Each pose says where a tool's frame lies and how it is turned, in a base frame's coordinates. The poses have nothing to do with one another.
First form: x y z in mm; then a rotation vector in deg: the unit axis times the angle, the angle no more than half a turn.
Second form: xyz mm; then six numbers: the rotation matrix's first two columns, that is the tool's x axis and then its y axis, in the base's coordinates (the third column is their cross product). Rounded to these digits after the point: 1 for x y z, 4 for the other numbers.
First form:
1: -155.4, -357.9, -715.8, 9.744, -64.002, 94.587
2: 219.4, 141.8, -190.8, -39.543, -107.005, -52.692
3: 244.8, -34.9, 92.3, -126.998, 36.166, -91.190
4: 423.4, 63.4, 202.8, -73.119, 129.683, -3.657
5: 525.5, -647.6, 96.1, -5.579, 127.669, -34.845
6: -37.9, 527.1, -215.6, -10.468, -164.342, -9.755
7: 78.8, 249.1, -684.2, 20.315, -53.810, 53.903
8: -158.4, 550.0, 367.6, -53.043, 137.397, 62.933
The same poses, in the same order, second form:
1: -155.4, -357.9, -715.8, -0.4064, 0.6829, 0.6070, -0.8174, 0.0251, -0.5755
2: 219.4, 141.8, -190.8, -0.4262, 0.0835, 0.9008, 0.7649, 0.5649, 0.3096
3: 244.8, -34.9, 92.3, 0.2741, -0.5364, 0.7982, -0.1565, -0.8438, -0.5133
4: 423.4, 63.4, 202.8, -0.4089, -0.8064, -0.4272, -0.7811, 0.5513, -0.2932
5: 525.5, -647.6, 96.1, -0.6721, -0.2621, -0.6926, 0.1261, 0.8811, -0.4558
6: -37.9, 527.1, -215.6, -0.9578, 0.1089, 0.2658, 0.1396, 0.9852, 0.0993
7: 78.8, 249.1, -684.2, 0.2473, 0.5290, 0.8118, -0.8127, 0.5695, -0.1235
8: -158.4, 550.0, 367.6, -0.7278, -0.4180, -0.5437, -0.6847, 0.4875, 0.5418
